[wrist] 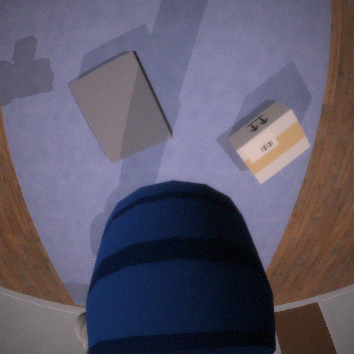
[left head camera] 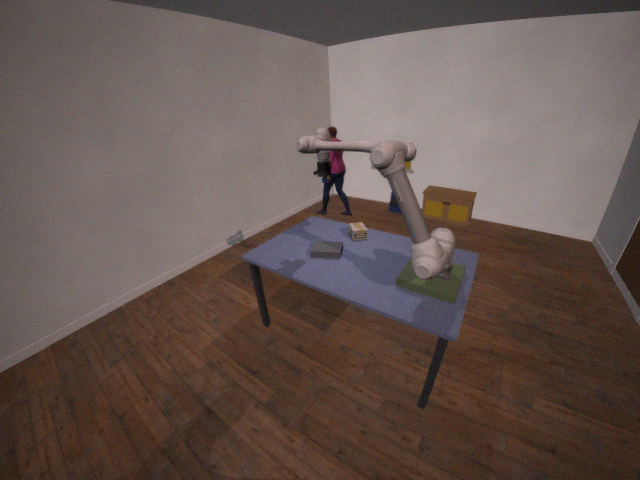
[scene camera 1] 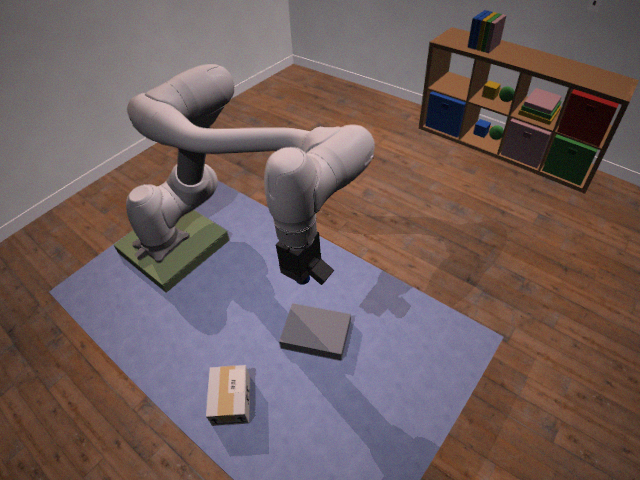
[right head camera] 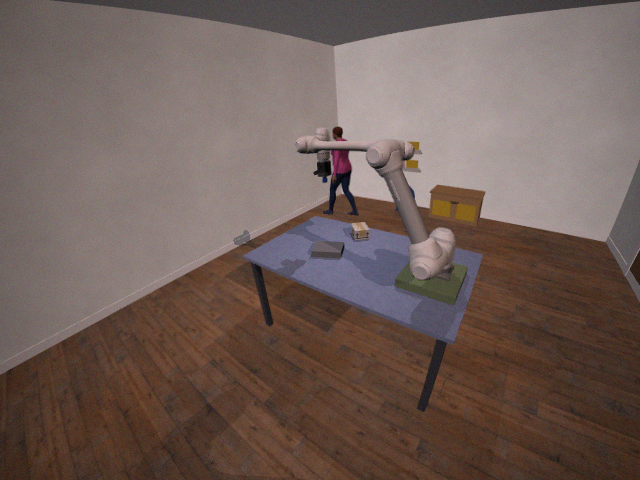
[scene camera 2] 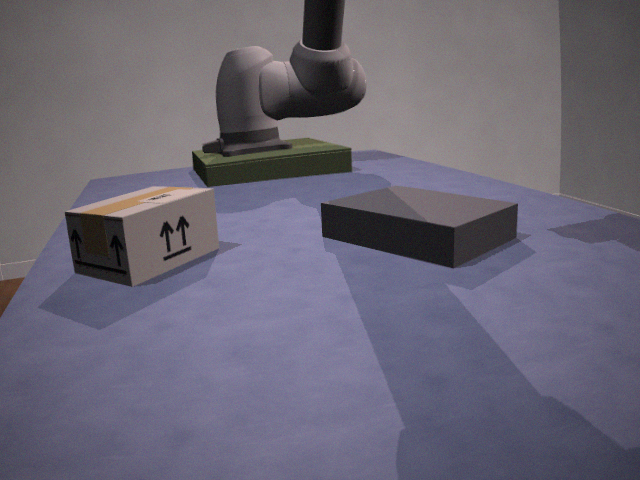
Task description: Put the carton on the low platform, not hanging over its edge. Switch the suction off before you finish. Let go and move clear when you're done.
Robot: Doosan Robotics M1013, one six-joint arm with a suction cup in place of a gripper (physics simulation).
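Frame: origin at the arm's base, x ahead, y left, z up, level; millimetres.
Where they show: hand at its tool point: point(wrist: 175, 241) point(left head camera: 324, 182) point(right head camera: 325, 182); arm's base at its link origin: point(scene camera 1: 161, 241) point(scene camera 2: 250, 149).
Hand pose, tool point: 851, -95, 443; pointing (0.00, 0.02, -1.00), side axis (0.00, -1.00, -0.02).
Note:
Things, the pixels of their top centre, and the offset from my tool point, as dx, dy, dz.
- carton at its top centre: point(scene camera 2: 139, 199) point(wrist: 275, 147) point(scene camera 1: 226, 389) point(right head camera: 360, 226) point(left head camera: 358, 226) -156, -239, -417
- low platform at its top centre: point(scene camera 2: 420, 202) point(wrist: 119, 109) point(scene camera 1: 315, 327) point(right head camera: 328, 246) point(left head camera: 327, 246) -68, +117, -450
The carton point(left head camera: 357, 231) point(right head camera: 360, 231) point(scene camera 1: 227, 393) point(scene camera 2: 173, 235) point(wrist: 276, 145), white with tan tape and black arrows, stands upright on the blue table, apart from the platform. The low platform point(left head camera: 326, 251) point(right head camera: 327, 251) point(scene camera 1: 316, 330) point(scene camera 2: 392, 227) point(wrist: 117, 107) is a flat grey block with a bare top. My gripper, a blue suction cup point(left head camera: 324, 180) point(right head camera: 324, 179) point(scene camera 1: 303, 280) point(wrist: 177, 220), hangs high above the table with nothing on it. It is clear of both carton and platform and does not show in scene camera 2.
The arm's base stands on a green block point(left head camera: 429, 285) point(right head camera: 430, 286) point(scene camera 1: 204, 253) point(scene camera 2: 279, 169) at one end of the blue table point(left head camera: 361, 304) point(scene camera 1: 413, 361). A person point(left head camera: 337, 162) point(right head camera: 341, 162) in a pink top is behind the table. A shelf unit point(scene camera 1: 547, 60) stands against a wall.

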